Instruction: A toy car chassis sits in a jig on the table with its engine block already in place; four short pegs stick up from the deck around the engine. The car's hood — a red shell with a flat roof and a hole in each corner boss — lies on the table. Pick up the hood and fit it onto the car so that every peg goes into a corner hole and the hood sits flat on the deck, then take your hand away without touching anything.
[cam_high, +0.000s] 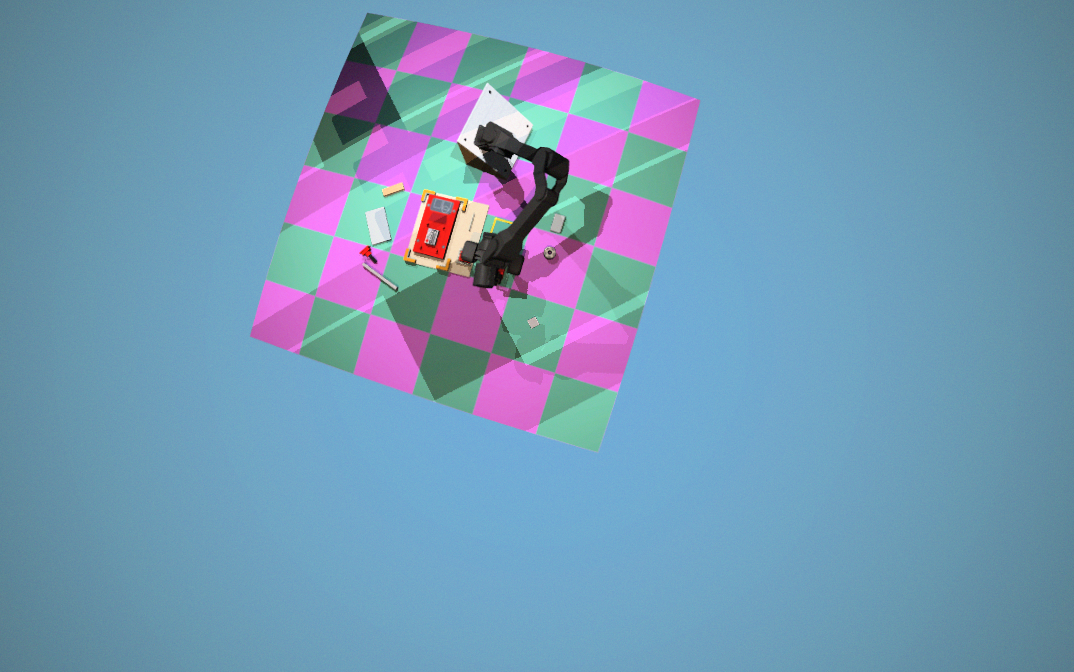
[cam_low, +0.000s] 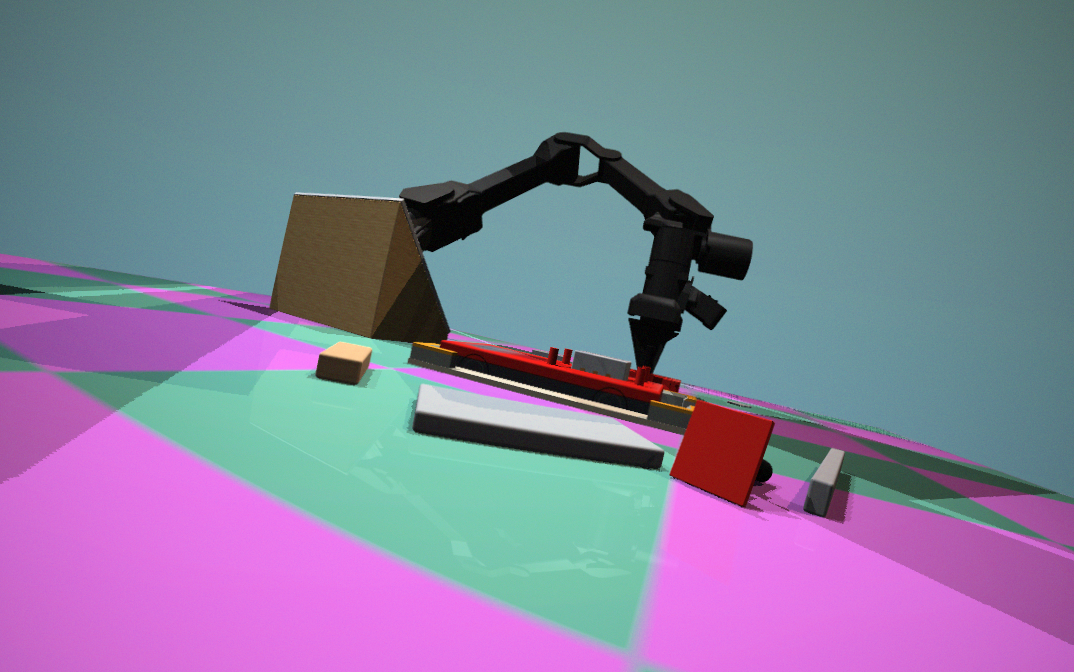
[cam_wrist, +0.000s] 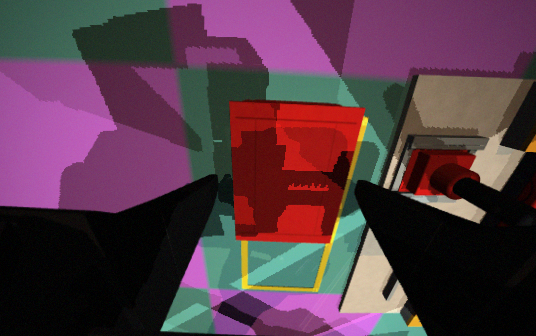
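Now: the red hood 10 mm below my gripper tip. Also, from my gripper tip: beige jig (200 mm to the right, 50 mm behind, 10 mm below); then small square (170 mm to the left, 150 mm ahead, 20 mm below); then grey engine block (220 mm to the right, 20 mm behind).
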